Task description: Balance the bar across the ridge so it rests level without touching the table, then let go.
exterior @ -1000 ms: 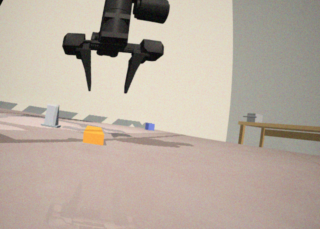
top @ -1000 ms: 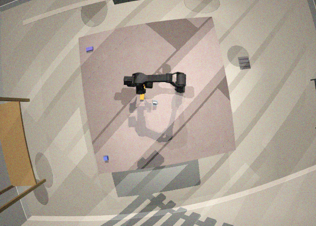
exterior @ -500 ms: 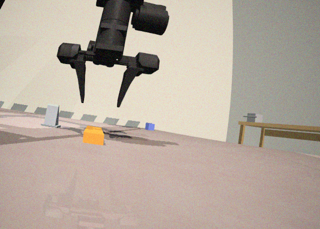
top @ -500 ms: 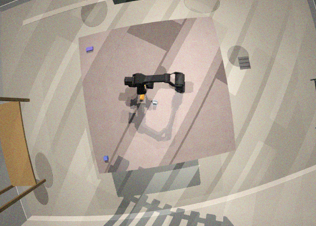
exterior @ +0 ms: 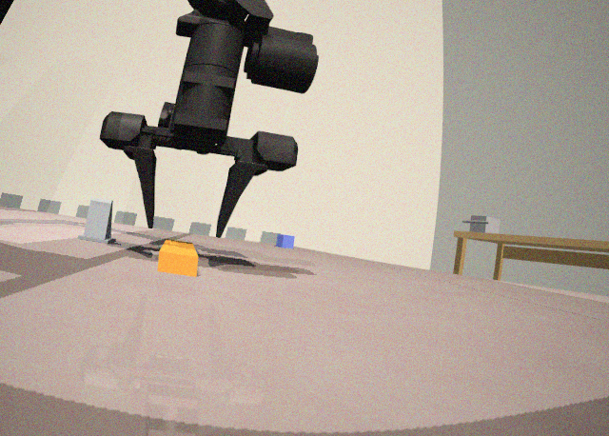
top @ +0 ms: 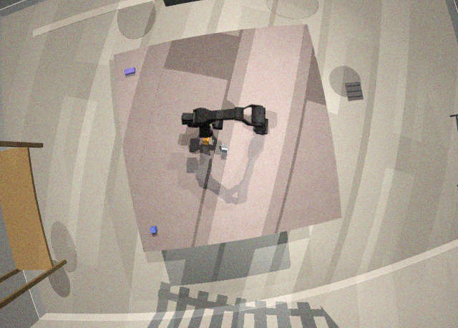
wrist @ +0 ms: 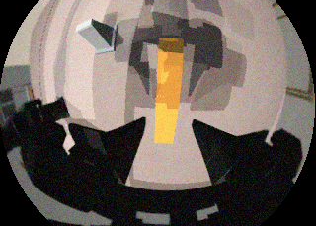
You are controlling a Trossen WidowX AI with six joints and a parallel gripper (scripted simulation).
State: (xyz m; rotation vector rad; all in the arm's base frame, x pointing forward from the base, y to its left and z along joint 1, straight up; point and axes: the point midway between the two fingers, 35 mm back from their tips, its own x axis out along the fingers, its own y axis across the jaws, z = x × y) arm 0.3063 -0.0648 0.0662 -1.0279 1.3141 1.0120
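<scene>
My gripper tip is 3 cm to the right of the bar and 2 cm above it.
</scene>
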